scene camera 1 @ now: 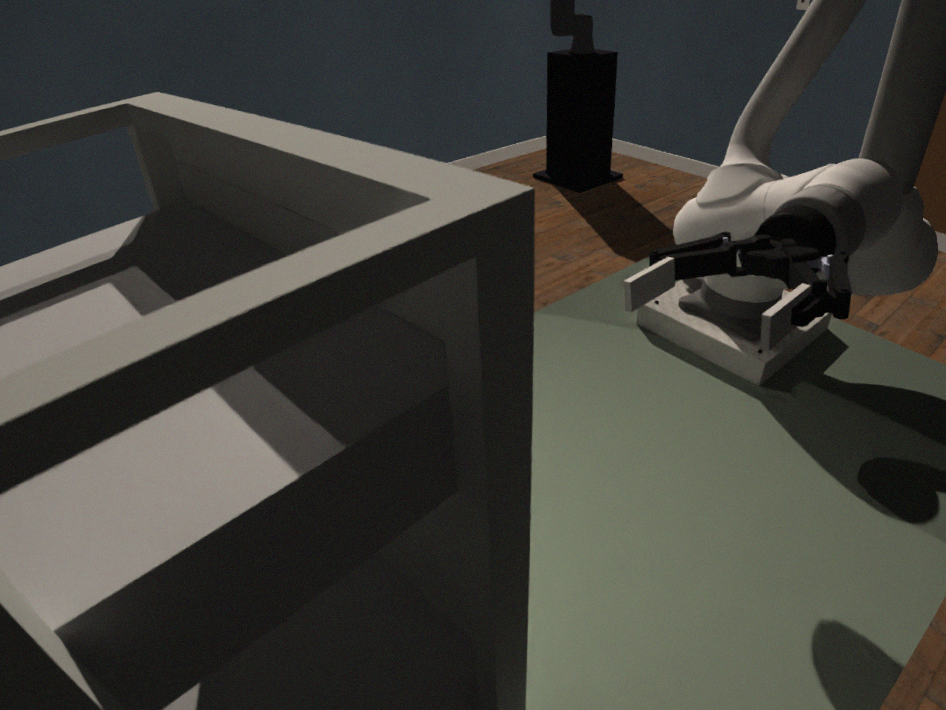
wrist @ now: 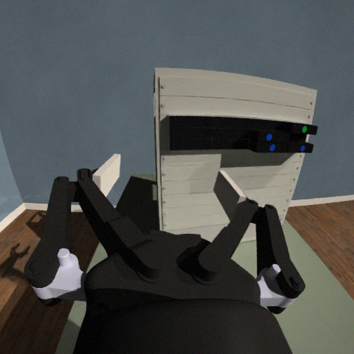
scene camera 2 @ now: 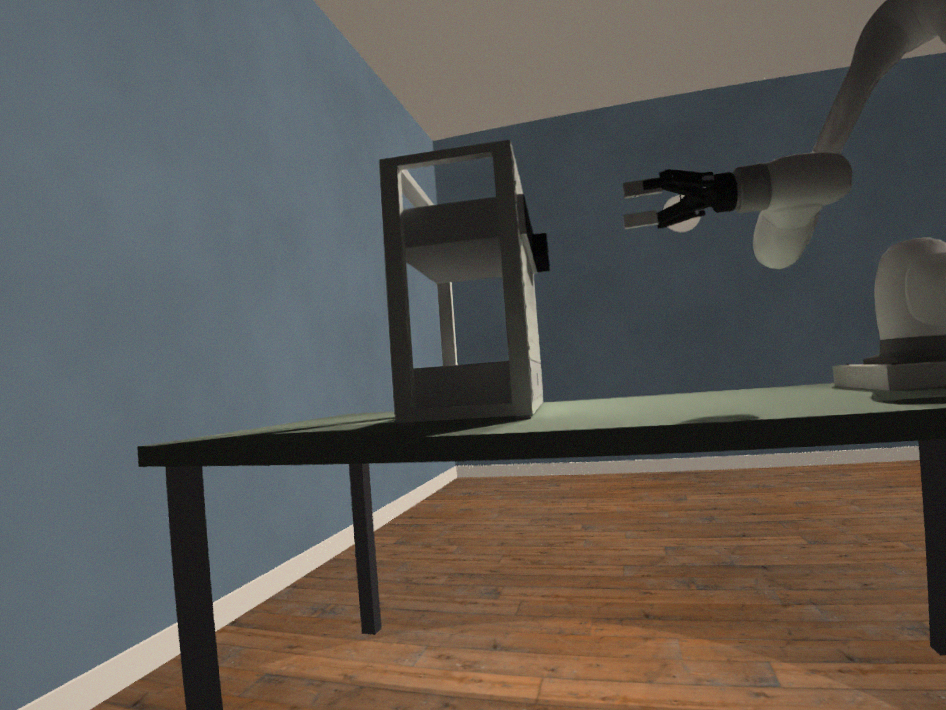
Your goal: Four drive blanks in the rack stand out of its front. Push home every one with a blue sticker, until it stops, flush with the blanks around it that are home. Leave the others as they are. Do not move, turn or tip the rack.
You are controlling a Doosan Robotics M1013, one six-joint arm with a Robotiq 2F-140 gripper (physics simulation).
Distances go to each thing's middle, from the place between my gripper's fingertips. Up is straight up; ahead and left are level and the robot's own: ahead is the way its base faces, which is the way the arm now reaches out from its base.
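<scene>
Rack (scene camera 1: 275,438): 120 mm below my hand, 370 mm ahead of it, 200 mm right of it.
</scene>
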